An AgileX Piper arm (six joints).
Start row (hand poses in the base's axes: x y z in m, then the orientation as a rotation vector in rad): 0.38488, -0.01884, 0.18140, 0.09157, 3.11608, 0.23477
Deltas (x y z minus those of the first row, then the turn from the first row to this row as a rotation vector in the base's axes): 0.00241, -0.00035, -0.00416, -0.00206, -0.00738, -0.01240; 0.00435, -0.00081, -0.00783, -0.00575, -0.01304, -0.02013; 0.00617, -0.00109, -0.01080, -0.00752, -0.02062, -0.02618; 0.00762, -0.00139, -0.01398, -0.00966, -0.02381, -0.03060; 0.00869, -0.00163, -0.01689, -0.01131, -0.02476, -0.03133; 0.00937, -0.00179, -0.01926, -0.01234, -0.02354, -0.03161; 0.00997, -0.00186, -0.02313, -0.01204, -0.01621, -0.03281; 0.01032, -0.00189, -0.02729, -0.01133, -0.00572, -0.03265; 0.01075, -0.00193, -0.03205, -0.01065, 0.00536, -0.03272; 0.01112, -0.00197, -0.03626, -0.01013, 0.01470, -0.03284; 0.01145, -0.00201, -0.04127, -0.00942, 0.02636, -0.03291; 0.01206, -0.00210, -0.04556, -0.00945, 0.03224, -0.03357; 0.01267, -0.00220, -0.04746, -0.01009, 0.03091, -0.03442; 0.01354, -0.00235, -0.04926, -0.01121, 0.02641, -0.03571
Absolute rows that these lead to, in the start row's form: 0.38729, -0.01919, 0.17724, 0.10971, 3.10739, 0.23113; 0.38923, -0.01965, 0.17357, 0.12077, 3.10107, 0.22511; 0.39105, -0.01993, 0.17060, 0.12891, 3.09288, 0.22206; 0.39250, -0.02023, 0.16742, 0.13519, 3.08927, 0.21858; 0.39357, -0.02047, 0.16451, 0.13614, 3.08836, 0.21599; 0.39425, -0.02063, 0.16214, 0.13676, 3.08961, 0.21442; 0.39485, -0.02070, 0.15827, 0.13979, 3.09668, 0.21503; 0.39520, -0.02073, 0.15411, 0.14124, 3.10704, 0.21637; 0.39563, -0.02077, 0.14935, 0.14315, 3.11796, 0.21768; 0.39600, -0.02081, 0.14514, 0.14487, 3.12716, 0.21870; 0.39633, -0.02085, 0.14013, -0.14613, -3.12233, -0.21893; 0.39694, -0.02094, 0.13584, -0.14758, -3.11648, -0.21820; 0.39755, -0.02104, 0.13394, -0.14880, -3.11790, -0.21735; 0.39842, -0.02119, 0.13214, -0.15049, -3.12253, -0.21611
